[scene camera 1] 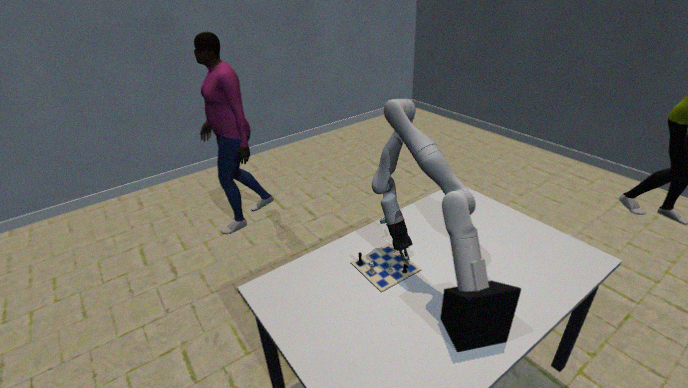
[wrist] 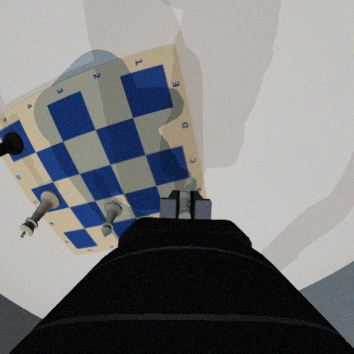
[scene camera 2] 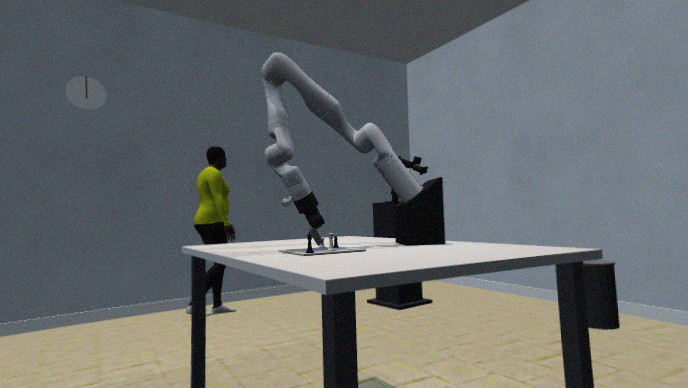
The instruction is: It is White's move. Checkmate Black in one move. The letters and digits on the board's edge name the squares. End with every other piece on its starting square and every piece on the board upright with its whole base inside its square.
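Frame: origin at the arm's base, x left, y ahead, z down, level; metres.
Seen in the pictures: gripper, fingertip midpoint: (scene camera 1: pixel 405 259) (wrist: pixel 184 200) (scene camera 2: pixel 320 243); arm's base, link origin: (scene camera 1: pixel 472 288) (scene camera 2: pixel 412 196).
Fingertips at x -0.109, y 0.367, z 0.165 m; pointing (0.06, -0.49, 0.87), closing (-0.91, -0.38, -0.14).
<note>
Offsets run from my fingertips to a thing's middle. Level surfaces: height alone.
My gripper (scene camera 1: pixel 405 258) (scene camera 2: pixel 320 244) (wrist: pixel 184 200) is shut on a white piece, which looks like the rook, low over the B1 area of the board @(dx +0.077, dy +0.050, dz +0.017 m) (scene camera 1: pixel 368 275) (wrist: pixel 188 142). Its base is mostly hidden, so I cannot tell whether it touches the board. The black king @(dx +0.143, dy +0.137, dz -0.017 m) (scene camera 1: pixel 360 259) (scene camera 2: pixel 309 244) (wrist: pixel 13 143) stands upright on E5. The white king @(dx +0.151, dy +0.060, dz -0.017 m) (scene camera 1: pixel 371 269) (scene camera 2: pixel 331 241) (wrist: pixel 44 204) stands upright on C5. A smaller white piece with a pointed top @(dx +0.085, dy +0.014, dz -0.007 m) (scene camera 1: pixel 391 269) (wrist: pixel 111 212) stands on B3. A small black piece @(dx +0.047, dy -0.035, dz -0.006 m) (scene camera 1: pixel 405 269) (scene camera 2: pixel 336 242) stands near A2, hidden in the wrist view.
The board lies on a white table @(dz +0.020 m) (scene camera 1: pixel 310 300) (scene camera 2: pixel 450 255). The arm's black pedestal (scene camera 1: pixel 480 320) (scene camera 2: pixel 425 220) stands on the table. One person in pink (scene camera 1: pixel 222 100) walks on the floor behind, and one in yellow (scene camera 1: pixel 680 111) (scene camera 2: pixel 212 195) walks beyond the table.
</note>
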